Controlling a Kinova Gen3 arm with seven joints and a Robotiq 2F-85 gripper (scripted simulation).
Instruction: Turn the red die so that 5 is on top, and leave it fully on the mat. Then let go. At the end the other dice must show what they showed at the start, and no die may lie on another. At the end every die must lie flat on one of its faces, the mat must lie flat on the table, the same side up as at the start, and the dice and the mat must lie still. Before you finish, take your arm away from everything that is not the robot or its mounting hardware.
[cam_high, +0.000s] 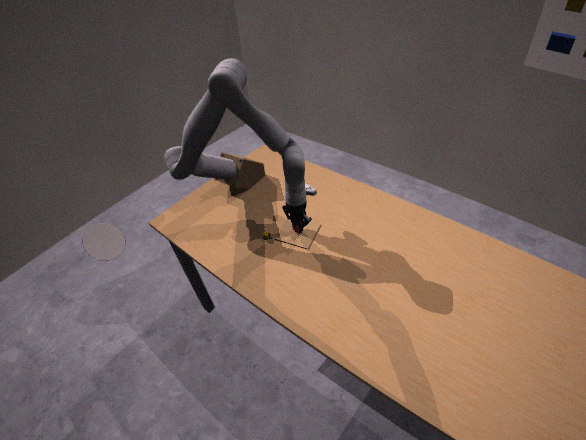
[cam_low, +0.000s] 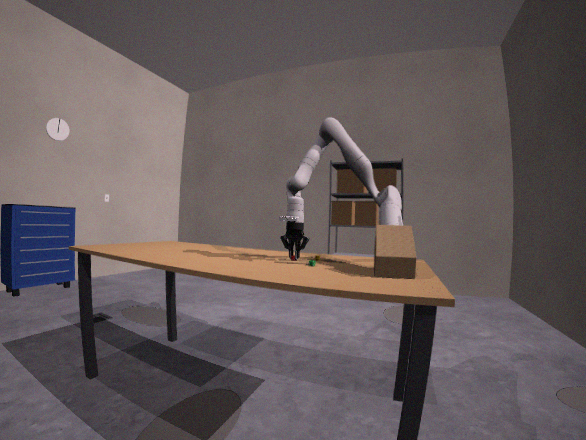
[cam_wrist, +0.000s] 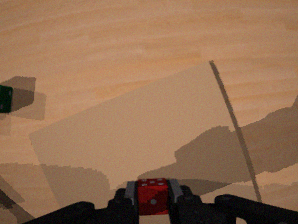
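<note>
My hand is 10 mm above the red die. Round my hand: tan mat 30 mm below; yellow die 100 mm to the right, 70 mm behind, 20 mm below; green die 110 mm behind, 70 mm to the left, 20 mm below.
</note>
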